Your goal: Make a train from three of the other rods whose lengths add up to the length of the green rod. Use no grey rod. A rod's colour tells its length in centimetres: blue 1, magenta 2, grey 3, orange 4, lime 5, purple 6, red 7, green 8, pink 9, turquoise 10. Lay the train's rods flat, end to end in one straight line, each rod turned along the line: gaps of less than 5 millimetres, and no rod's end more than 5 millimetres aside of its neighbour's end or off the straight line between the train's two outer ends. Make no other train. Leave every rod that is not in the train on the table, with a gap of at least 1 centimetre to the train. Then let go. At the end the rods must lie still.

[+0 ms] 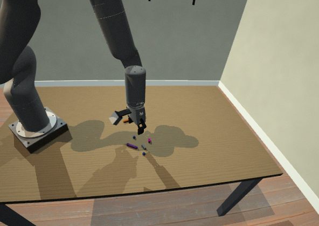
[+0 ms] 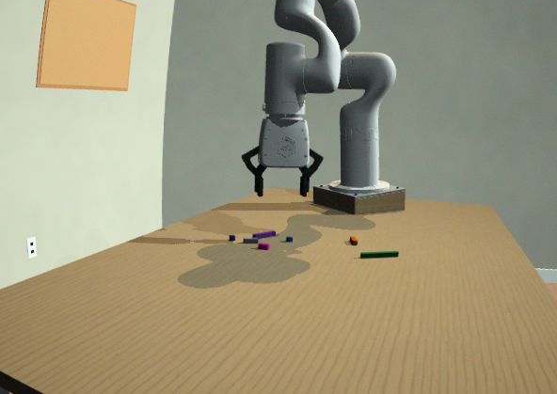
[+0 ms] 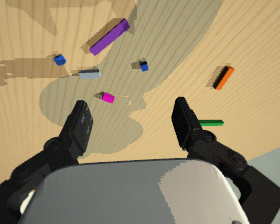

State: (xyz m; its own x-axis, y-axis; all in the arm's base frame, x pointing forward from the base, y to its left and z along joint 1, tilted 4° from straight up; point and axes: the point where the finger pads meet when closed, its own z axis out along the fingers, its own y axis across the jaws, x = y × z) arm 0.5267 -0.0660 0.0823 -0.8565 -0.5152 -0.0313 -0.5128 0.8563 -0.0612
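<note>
My gripper is now 10 cm above the grey rod, 5 cm to the left of it and 4 cm short of it. From my hand the other things lie so: orange rod: 15 cm to the left, 10 cm below, 6 cm behind; then magenta rod: 10 cm below, 7 cm ahead, 1 cm to the right; then purple rod: 10 cm below, 4 cm to the right, 2 cm behind.
</note>
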